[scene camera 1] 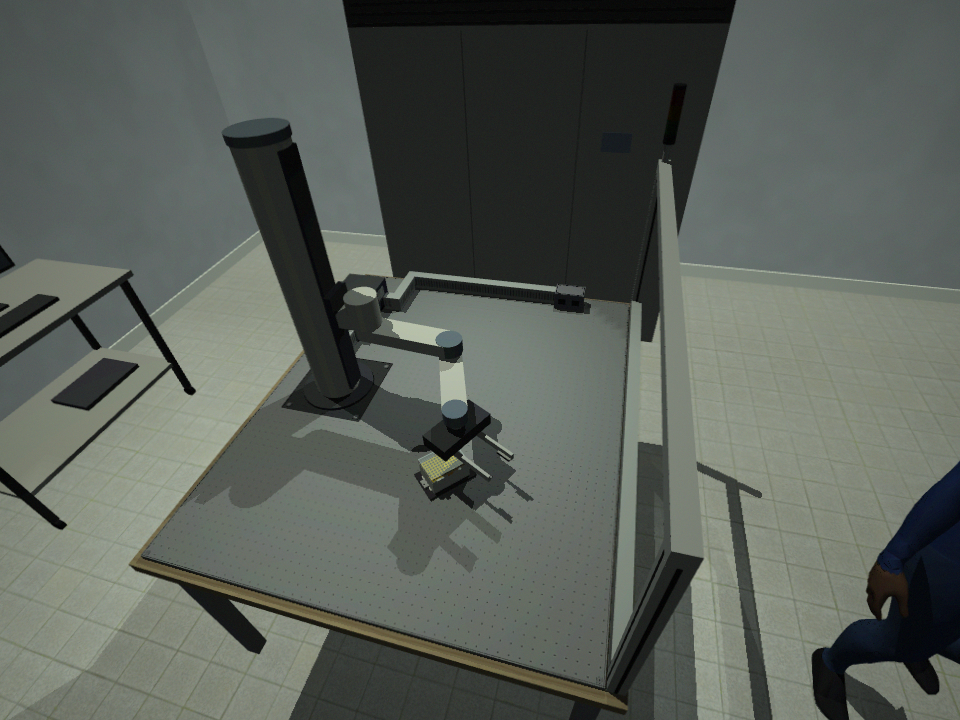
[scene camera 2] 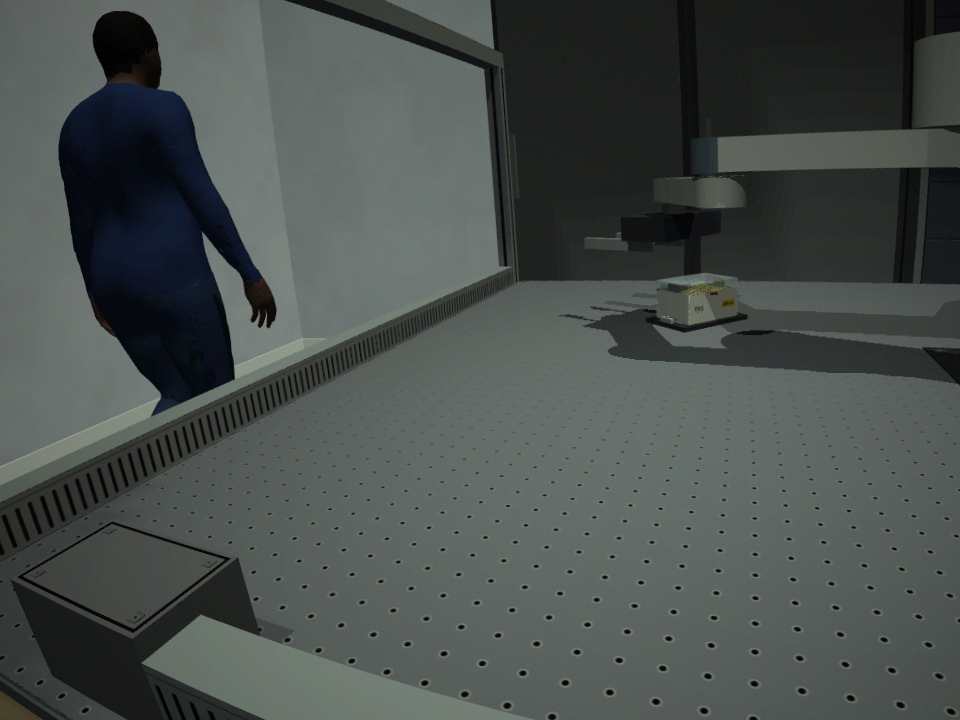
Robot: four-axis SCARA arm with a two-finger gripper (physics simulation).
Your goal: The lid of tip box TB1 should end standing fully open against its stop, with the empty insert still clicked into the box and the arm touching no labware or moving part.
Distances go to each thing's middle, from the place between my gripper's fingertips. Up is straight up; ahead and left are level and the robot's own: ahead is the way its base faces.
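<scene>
Hand 4 cm right of the clear lid point(scene camera 2: 692, 284), 18 cm past, 8 cm above.
</scene>
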